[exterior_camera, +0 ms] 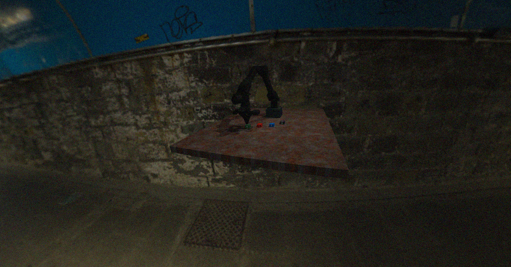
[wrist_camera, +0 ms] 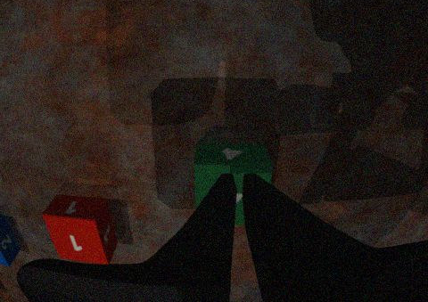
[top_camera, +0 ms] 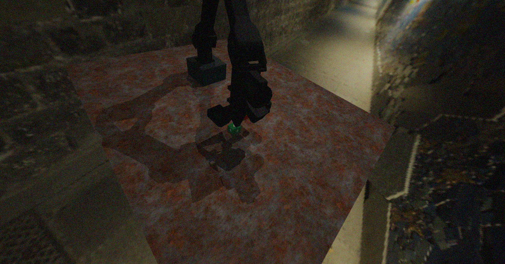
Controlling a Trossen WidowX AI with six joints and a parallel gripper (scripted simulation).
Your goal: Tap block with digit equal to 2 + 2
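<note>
My gripper tip is now 1 cm past the green block and 2 cm above it. From my gripper tip the other things lie so: blue block 6 cm behind, 17 cm to the left, 2 cm below; black block 12 cm behind, 24 cm to the left, 2 cm below; red block 4 cm behind, 8 cm to the left, 2 cm below.
</note>
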